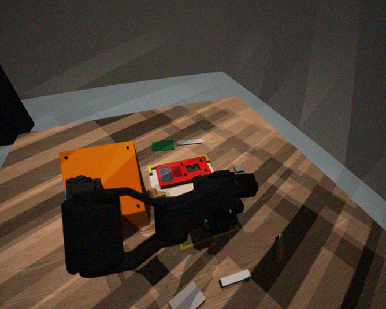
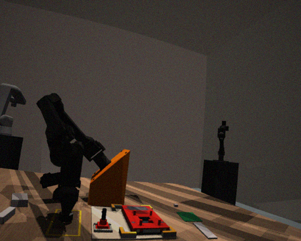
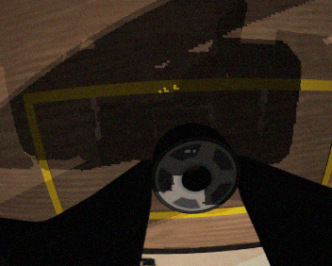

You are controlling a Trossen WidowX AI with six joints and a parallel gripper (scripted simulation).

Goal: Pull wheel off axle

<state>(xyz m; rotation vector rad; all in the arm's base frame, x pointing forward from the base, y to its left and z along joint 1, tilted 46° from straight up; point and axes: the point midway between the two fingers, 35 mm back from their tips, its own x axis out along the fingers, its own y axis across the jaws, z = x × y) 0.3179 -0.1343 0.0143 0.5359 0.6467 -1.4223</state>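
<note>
Right now the wheel is right at my gripper tip. Also, from my gripper tip: wooden stick 18 cm ahead, 12 cm to the right; then upright axle 11 cm to the left, 4 cm ahead, 2 cm above; then green tile 43 cm to the left, 9 cm behind, 1 cm below.
</note>
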